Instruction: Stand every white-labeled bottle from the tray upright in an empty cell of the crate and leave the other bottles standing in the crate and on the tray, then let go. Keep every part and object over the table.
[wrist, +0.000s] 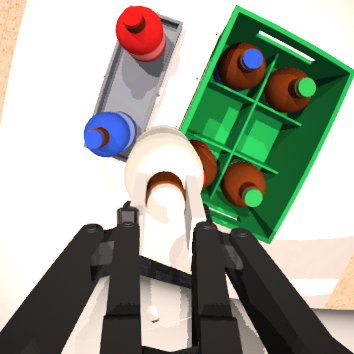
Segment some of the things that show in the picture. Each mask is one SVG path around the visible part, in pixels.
The gripper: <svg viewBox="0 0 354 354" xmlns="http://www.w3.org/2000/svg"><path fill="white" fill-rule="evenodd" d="M0 330L0 354L60 354L106 263L111 263L106 311L102 318L99 354L243 354L237 319L232 317L225 273L268 354L354 354L331 336L252 232L242 227L232 228L230 233L217 229L216 224L212 222L208 206L201 201L195 175L185 175L184 192L186 197L183 210L187 255L191 256L191 347L166 351L141 345L139 255L142 255L146 173L136 172L131 200L126 200L123 206L116 209L116 226L103 229L103 226L99 223L82 225Z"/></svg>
A red bottle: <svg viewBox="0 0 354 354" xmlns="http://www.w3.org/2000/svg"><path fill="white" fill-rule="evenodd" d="M126 7L115 23L115 35L118 42L136 60L147 62L156 59L165 47L165 36L159 16L146 6L135 5Z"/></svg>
A white bottle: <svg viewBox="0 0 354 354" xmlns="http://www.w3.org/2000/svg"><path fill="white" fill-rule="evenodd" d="M156 125L144 130L135 140L124 166L123 180L127 194L131 199L136 172L146 173L145 212L149 213L157 221L171 222L180 217L184 210L186 197L184 192L185 175L196 176L200 192L204 179L203 166L190 141L180 130L168 125Z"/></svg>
A blue-capped bottle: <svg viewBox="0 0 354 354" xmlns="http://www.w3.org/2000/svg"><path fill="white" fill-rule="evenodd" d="M248 42L235 42L223 50L212 70L215 82L238 92L255 86L262 79L266 67L265 58L259 48Z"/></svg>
A green-capped bottle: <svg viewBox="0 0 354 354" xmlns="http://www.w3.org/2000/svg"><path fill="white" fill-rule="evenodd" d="M285 66L270 71L257 101L278 112L291 113L302 109L308 103L315 91L315 83L301 69Z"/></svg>
